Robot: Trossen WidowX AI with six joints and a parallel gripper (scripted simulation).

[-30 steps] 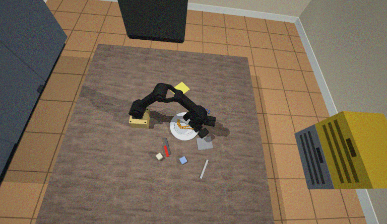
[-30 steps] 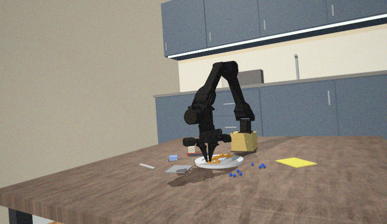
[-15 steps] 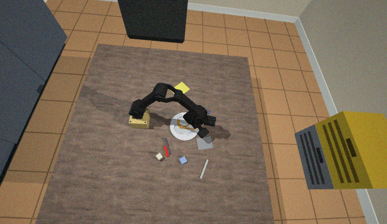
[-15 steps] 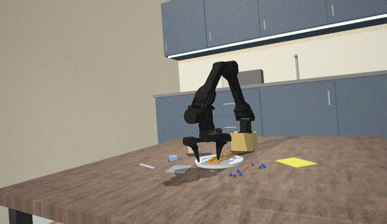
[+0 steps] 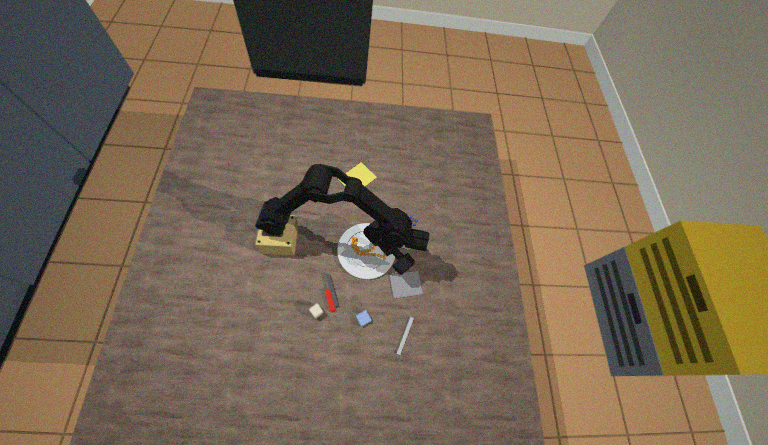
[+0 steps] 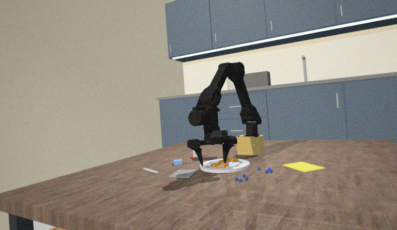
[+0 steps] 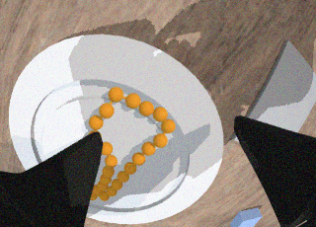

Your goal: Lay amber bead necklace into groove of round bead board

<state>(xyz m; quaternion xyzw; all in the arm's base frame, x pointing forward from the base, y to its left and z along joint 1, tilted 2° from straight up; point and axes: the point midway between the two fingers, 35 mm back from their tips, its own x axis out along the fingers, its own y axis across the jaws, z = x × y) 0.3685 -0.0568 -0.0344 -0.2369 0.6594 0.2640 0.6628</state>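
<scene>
Right now my gripper tip is 7 cm short of the grey square tile, 9 cm to the left of it and 2 cm above it. From my gripper tip the other things lie so: red stick (17 cm behind, 14 cm to the right, 2 cm below); white stick (7 cm ahead, 26 cm to the right, 2 cm below); light blue cube (7 cm behind, 21 cm to the right, 1 cm below).
</scene>
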